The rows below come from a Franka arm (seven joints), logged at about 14 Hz.
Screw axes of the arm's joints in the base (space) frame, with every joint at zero. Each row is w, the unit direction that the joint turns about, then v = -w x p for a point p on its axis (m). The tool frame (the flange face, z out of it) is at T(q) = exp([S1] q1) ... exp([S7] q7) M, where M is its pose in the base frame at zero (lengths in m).
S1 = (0, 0, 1, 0.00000, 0.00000, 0.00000)
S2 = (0, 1, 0, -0.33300, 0.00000, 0.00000)
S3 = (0, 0, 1, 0.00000, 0.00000, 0.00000)
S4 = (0, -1, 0, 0.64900, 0.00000, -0.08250)
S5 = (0, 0, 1, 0.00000, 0.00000, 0.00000)
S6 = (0, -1, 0, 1.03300, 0.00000, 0.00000)
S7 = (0, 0, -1, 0.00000, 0.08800, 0.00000)
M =
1 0 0 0.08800
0 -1 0 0.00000
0 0 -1 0.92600
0 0 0 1
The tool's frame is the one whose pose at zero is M.
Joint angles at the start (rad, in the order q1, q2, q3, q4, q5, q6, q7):
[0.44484 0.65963 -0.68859 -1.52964 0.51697 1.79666 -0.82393]
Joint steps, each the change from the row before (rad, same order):
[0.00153 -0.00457 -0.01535 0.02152 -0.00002 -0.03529 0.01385]
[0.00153 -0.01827 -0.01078 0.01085 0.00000 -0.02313 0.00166]
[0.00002 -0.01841 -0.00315 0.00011 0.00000 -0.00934 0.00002]
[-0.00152 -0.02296 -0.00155 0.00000 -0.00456 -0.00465 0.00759]
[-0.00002 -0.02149 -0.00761 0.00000 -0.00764 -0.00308 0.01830]
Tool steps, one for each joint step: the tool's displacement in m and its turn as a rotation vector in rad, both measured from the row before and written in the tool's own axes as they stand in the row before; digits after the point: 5 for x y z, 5 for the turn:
[-0.00183 -0.00011 -0.01250 0.00538 -0.00301 0.01387]
[-0.00328 -0.00174 -0.01555 0.00471 0.01069 0.00003]
[-0.00305 -0.00178 -0.01038 0.00495 0.01216 -0.00145]
[-0.00356 -0.00152 -0.01296 -0.00051 0.01655 0.00456]
[-0.00492 0.00064 -0.01367 -0.00662 0.01492 0.01893]

